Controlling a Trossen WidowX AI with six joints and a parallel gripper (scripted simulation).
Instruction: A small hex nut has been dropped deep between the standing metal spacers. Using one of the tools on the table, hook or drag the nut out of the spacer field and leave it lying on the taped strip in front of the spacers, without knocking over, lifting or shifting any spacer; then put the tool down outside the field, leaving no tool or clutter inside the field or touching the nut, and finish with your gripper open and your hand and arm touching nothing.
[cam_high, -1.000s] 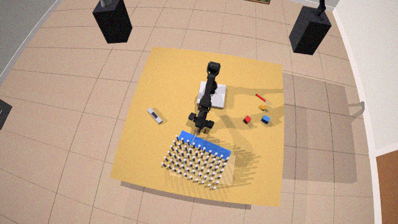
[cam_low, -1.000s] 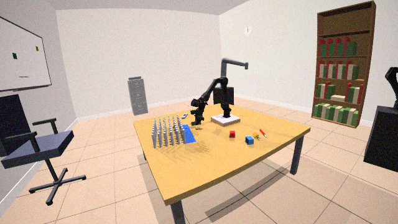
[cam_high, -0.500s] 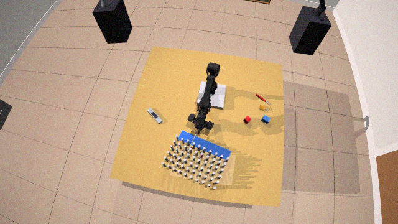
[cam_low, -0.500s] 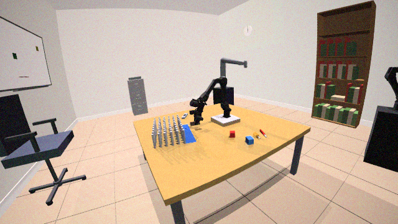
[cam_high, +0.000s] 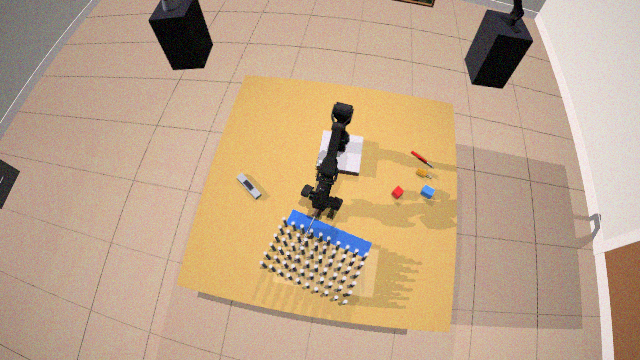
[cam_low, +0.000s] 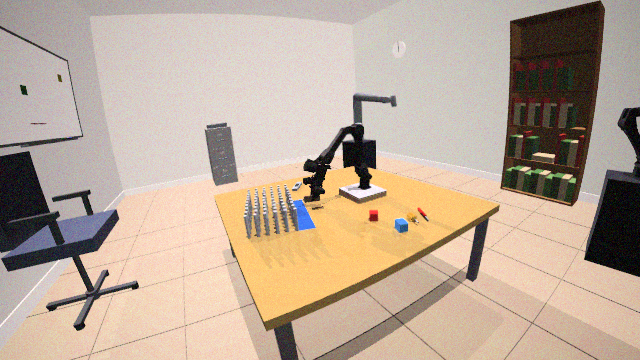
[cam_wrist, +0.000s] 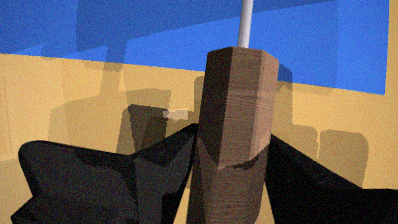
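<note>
Now: the blue taped strip 110 mm ahead of my gripper tip, 50 mm to the left of it and 30 mm below it. The rest, counted from my gripper tip: red cube (110 mm behind, 380 mm to the left, 10 mm below); grey flat bar tool (110 mm behind, 360 mm to the right, 10 mm below); blue cube (120 mm behind, 540 mm to the left, 10 mm below).
</note>
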